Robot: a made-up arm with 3 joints.
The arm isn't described. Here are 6 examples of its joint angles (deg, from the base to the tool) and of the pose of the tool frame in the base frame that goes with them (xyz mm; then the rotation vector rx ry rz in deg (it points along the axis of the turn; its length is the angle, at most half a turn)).
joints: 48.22 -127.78 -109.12
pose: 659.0 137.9 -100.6 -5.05 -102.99 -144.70
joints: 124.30 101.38 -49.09
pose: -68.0 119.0 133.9 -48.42 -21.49 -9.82
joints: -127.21 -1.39 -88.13
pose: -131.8 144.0 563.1 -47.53 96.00 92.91
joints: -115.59 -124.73 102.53
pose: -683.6 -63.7 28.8 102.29 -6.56 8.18
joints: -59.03 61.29 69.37
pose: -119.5 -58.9 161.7 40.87 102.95 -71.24
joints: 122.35 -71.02 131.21
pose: 610.5 -40.7 468.5 18.52 71.66 -158.01
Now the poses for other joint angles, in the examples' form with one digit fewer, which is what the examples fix.
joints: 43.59 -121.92 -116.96
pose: 650 132 -179 -18.6 -89.6 -146.1
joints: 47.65 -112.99 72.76
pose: 639 -61 -268 16.6 -131.7 97.0
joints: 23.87 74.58 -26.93
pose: -34 87 39 -25.1 49.7 11.9
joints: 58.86 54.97 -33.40
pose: -50 98 -110 -33.4 -3.8 -1.1
